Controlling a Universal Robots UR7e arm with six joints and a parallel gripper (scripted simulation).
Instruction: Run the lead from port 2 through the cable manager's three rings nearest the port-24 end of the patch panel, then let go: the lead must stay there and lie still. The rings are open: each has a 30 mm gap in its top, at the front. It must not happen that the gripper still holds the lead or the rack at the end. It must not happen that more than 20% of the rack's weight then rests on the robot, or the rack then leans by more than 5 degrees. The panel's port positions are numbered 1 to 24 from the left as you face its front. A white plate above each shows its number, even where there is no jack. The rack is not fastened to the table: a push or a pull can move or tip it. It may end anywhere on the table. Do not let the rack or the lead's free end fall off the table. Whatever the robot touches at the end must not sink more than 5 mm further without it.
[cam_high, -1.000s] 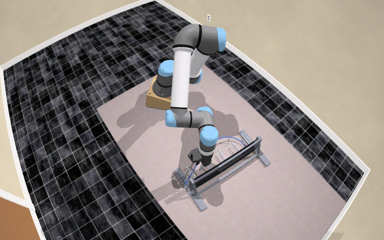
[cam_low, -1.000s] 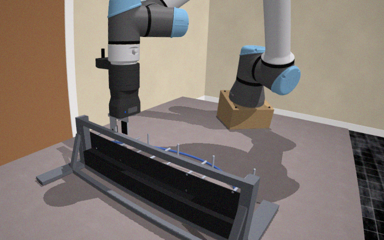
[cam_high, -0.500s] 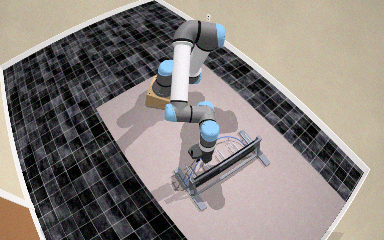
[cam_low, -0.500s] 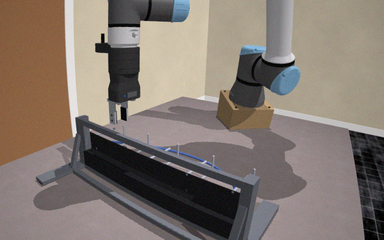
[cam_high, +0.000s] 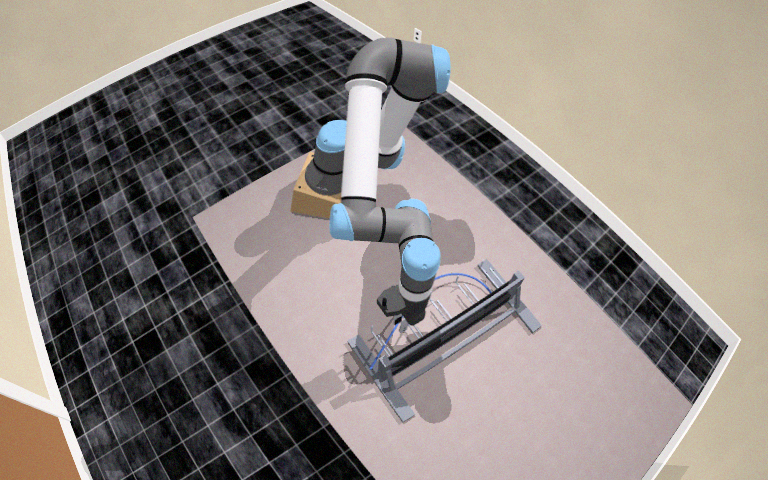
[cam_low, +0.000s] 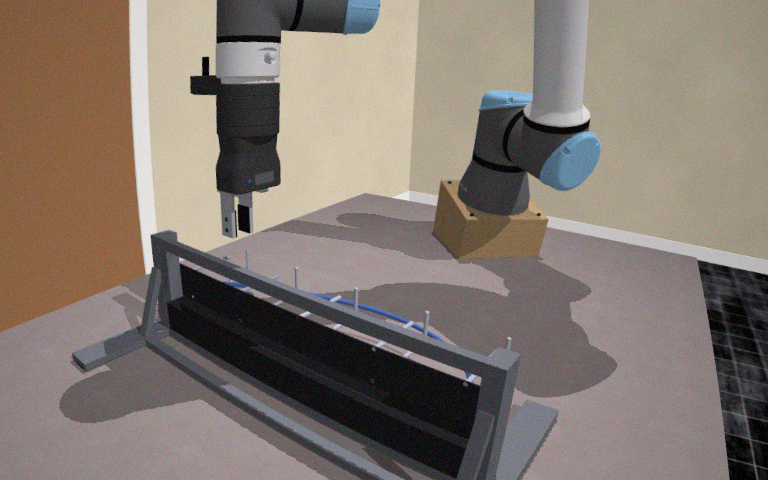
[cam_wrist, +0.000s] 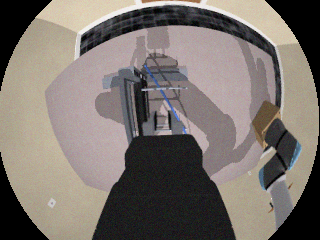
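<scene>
Now: the rack 150 mm to the left of my hand, 100 mm below it and 60 mm ahead of it.
</scene>
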